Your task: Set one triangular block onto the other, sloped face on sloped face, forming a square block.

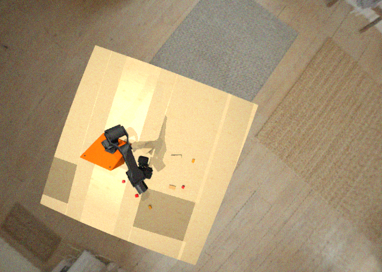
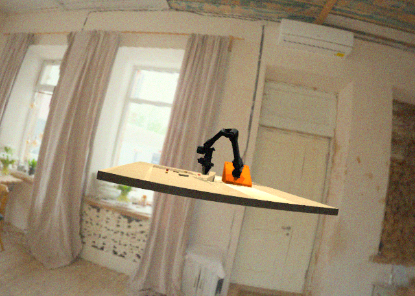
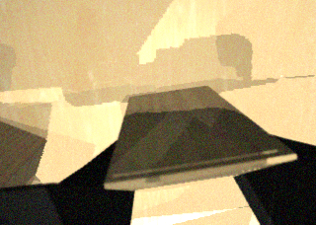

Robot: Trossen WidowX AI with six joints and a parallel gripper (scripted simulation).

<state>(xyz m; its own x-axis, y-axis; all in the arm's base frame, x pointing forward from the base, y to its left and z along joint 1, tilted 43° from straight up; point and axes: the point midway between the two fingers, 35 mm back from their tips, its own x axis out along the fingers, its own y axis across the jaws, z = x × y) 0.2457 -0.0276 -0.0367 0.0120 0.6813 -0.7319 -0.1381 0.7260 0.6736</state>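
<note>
The triangular block is 10 mm ahead of my gripper tip and 10 mm above it. Round my gripper tip: pale elongated block: 170 mm ahead, 140 mm to the left, 30 mm below.
</note>
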